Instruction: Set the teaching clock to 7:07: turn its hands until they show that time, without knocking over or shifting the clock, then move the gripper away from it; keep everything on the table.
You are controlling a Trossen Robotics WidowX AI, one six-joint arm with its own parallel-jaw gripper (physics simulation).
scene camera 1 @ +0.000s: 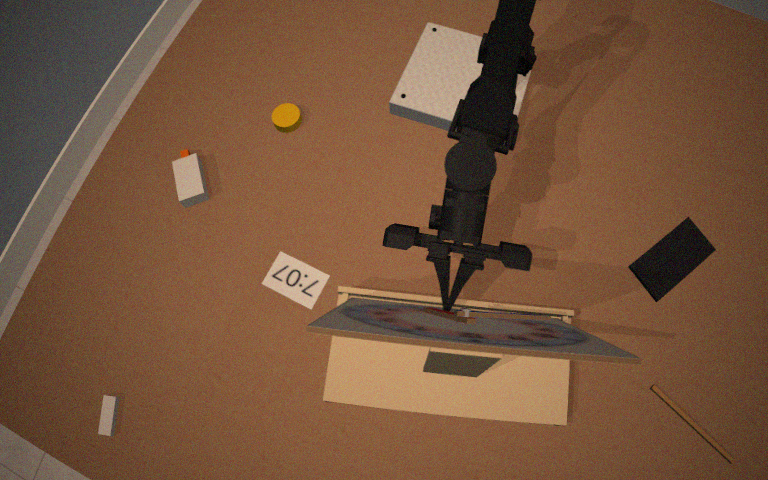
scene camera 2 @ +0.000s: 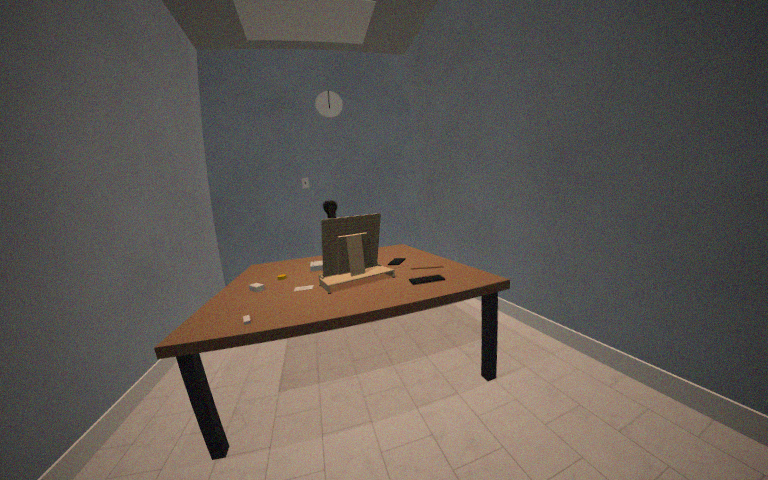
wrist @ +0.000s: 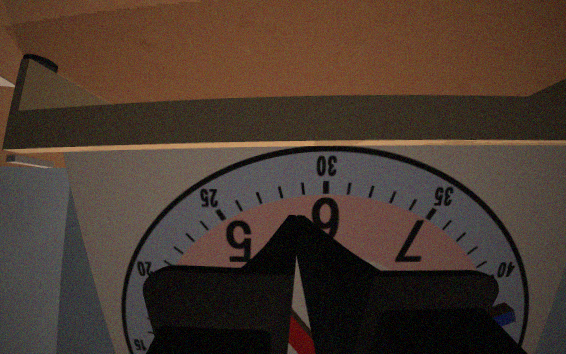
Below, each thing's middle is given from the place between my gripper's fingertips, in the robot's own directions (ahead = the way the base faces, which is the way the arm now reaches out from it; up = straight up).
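Labels:
The tan wooden base [scene camera 1: 438,381] is 20 mm to the left of my hand, 50 mm ahead of it and 30 mm above it. Then there's the teaching clock [scene camera 1: 383,321], and that one's 30 mm ahead of my hand, 20 mm to the left of it and 90 mm above it. The yellow disc [scene camera 1: 286,117] is 290 mm behind my hand, 340 mm to the right of it and 80 mm below it, while the white box with orange cap [scene camera 1: 191,186] is 80 mm below my hand, 460 mm to the right of it and 140 mm behind it.

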